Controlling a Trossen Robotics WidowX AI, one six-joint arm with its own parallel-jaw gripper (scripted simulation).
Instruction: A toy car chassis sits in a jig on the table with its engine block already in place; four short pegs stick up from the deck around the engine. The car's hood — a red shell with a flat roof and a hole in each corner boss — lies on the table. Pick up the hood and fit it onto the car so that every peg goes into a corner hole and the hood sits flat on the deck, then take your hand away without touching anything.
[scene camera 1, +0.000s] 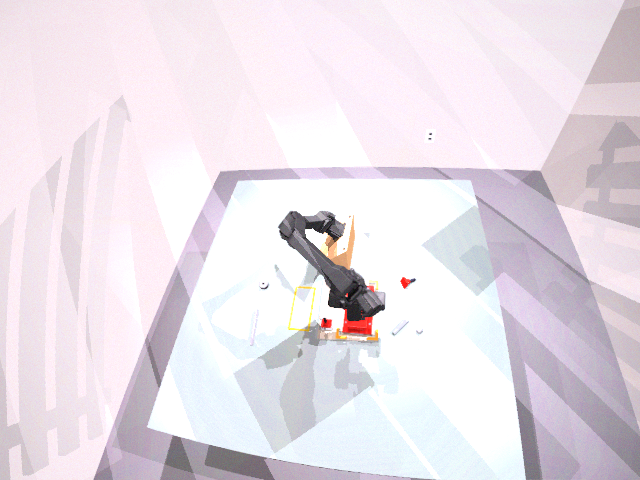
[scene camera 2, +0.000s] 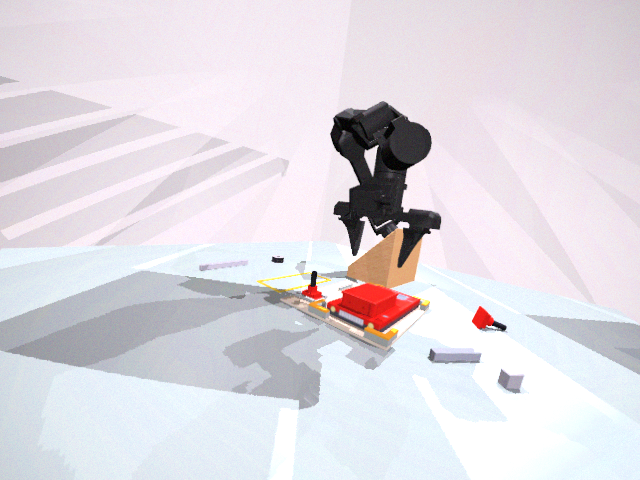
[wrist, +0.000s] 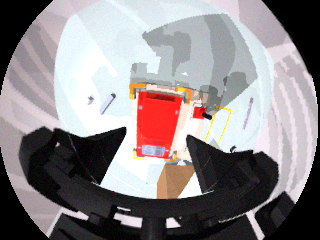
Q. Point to my gripper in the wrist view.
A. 157, 133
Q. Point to a red hood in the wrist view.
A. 156, 122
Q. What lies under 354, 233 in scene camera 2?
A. My gripper.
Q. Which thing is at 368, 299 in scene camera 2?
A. A red hood.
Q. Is my gripper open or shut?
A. Open.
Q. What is my gripper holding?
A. Nothing.
